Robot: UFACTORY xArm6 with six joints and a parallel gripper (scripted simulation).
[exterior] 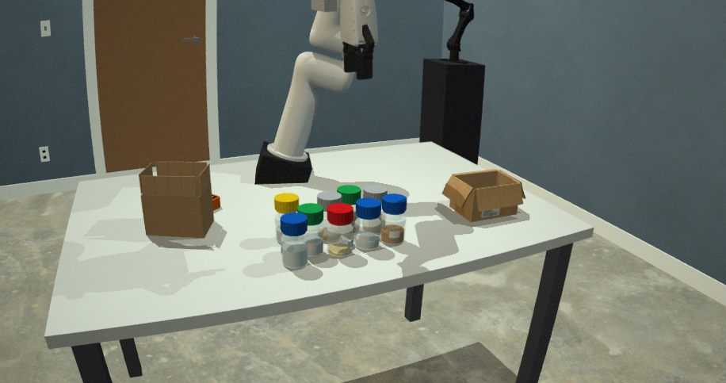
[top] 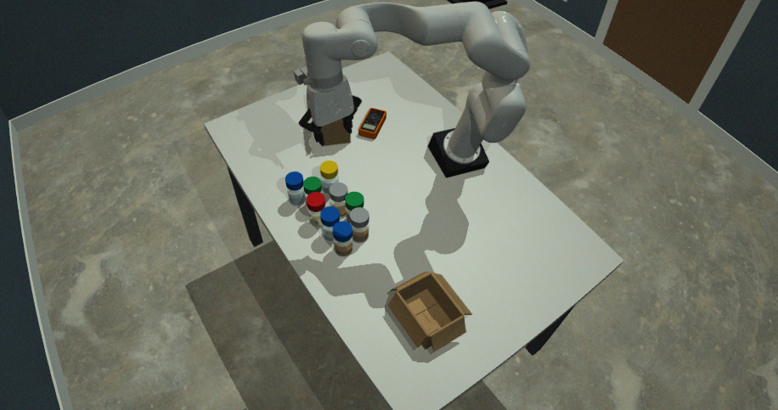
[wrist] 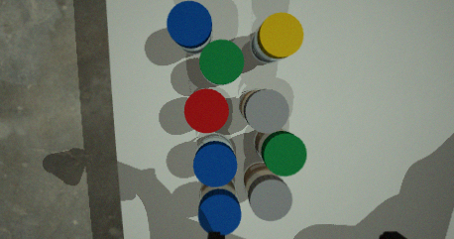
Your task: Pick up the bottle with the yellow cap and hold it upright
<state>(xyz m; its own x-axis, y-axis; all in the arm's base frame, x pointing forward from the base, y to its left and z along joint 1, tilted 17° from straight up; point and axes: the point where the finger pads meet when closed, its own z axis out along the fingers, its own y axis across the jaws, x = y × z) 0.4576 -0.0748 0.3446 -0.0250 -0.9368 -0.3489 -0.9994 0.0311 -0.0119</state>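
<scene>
Right now my hand is 34 cm above the yellow-capped bottle, 14 cm to the left of it and 5 cm past it. Also, from my hand: red-capped bottle 34 cm below, 5 cm to the right, 5 cm ahead; then cardboard box 38 cm to the right, 32 cm below, 19 cm behind; then green-capped bottle 34 cm below, 11 cm to the right, 3 cm ahead.
</scene>
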